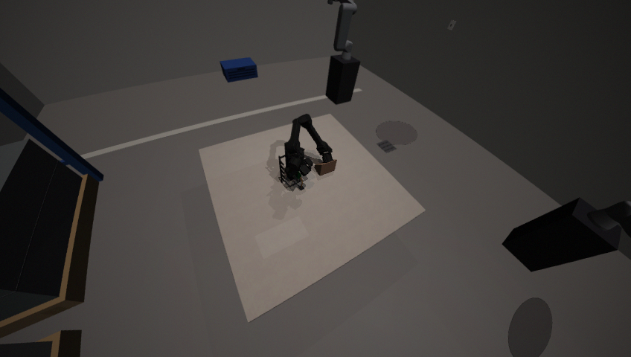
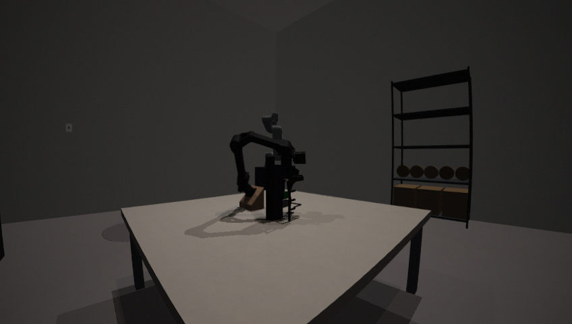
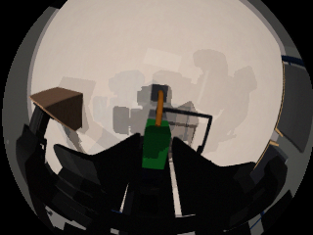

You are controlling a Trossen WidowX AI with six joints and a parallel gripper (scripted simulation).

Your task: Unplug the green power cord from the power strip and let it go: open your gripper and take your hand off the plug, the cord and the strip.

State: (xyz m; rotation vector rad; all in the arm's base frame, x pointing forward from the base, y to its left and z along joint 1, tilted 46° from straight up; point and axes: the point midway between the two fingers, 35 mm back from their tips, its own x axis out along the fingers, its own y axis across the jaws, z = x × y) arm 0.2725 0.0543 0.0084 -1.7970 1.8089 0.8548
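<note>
My gripper tip is now 1 cm short of the green plug and 3 cm to the left of it. Round my gripper tip: black block: 1 cm ahead, 10 cm to the right, 2 cm above.
</note>
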